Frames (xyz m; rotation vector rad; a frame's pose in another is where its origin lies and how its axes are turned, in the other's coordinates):
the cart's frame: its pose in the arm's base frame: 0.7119 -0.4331 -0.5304 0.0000 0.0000 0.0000
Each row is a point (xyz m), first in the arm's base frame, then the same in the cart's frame.
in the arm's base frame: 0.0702 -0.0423 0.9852
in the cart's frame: -0.6417 0.3908 1.5156
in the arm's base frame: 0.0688 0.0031 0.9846
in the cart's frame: -0.6431 0.4362 1.5150
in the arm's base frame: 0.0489 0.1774 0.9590
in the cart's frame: -0.6630 0.6105 1.4894
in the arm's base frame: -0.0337 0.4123 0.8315
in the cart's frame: -0.7456 0.8454 1.3619
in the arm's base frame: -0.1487 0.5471 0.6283
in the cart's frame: -0.8606 0.9802 1.1587
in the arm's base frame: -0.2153 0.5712 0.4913
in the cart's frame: -0.9272 1.0043 1.0217
